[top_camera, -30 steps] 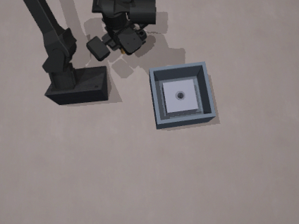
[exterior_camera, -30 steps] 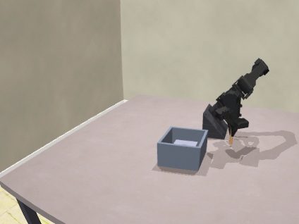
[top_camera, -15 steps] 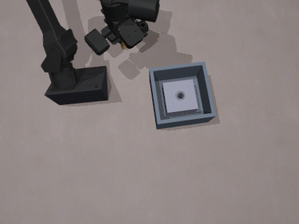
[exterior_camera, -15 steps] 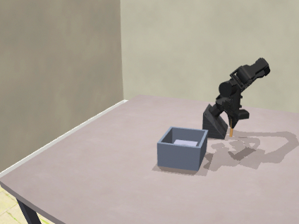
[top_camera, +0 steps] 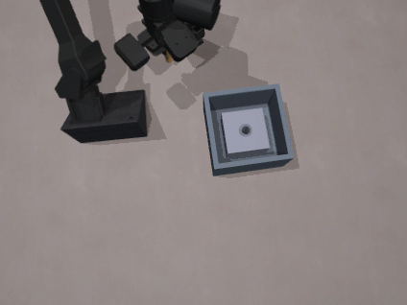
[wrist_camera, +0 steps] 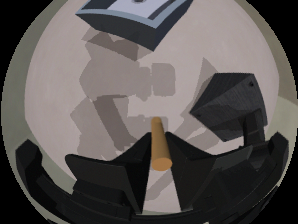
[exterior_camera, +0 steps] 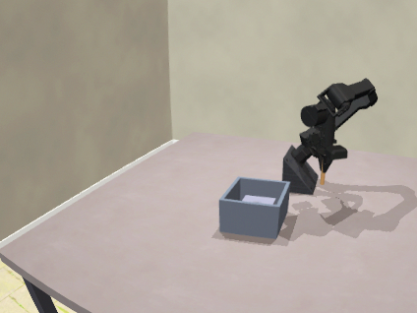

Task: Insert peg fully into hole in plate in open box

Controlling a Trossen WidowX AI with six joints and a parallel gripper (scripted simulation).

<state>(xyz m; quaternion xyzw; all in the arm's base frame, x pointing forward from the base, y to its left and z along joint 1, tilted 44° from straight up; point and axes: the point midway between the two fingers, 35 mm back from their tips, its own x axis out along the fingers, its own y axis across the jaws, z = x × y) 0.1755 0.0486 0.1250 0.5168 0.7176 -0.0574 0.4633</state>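
The pale plate is 15 cm ahead of my hand, 17 cm to the right of it and 10 cm below it. Also, from my hand: orange peg (3 cm below); then blue-grey box (15 cm ahead, 17 cm to the right, 12 cm below).
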